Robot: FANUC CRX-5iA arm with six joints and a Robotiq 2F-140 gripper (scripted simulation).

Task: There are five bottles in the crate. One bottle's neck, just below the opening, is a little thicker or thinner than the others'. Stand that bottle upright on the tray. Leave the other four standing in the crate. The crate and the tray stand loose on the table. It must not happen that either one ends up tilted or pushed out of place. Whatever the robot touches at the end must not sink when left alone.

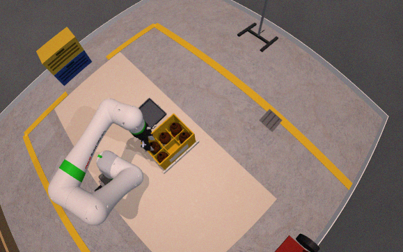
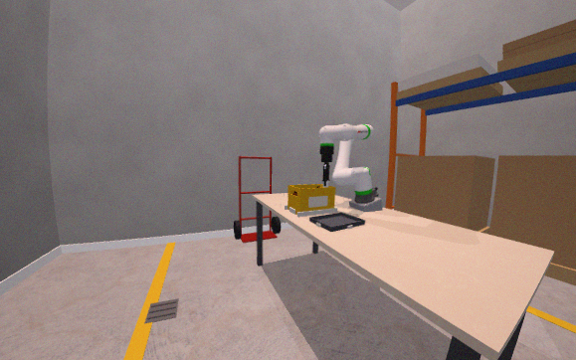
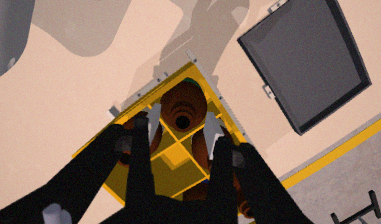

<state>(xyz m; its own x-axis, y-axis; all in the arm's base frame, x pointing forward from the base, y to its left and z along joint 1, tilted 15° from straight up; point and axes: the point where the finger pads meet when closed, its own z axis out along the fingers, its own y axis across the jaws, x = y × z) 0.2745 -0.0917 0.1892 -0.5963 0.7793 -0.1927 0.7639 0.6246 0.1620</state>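
Right now my hand is 90 mm short of the brown bottle, 10 mm to the left of it and 90 mm above it. The rest, counted from my hand: yellow crate: 80 mm ahead, 50 mm to the right, 90 mm below; then dark tray: 120 mm ahead, 230 mm to the left, 170 mm below.
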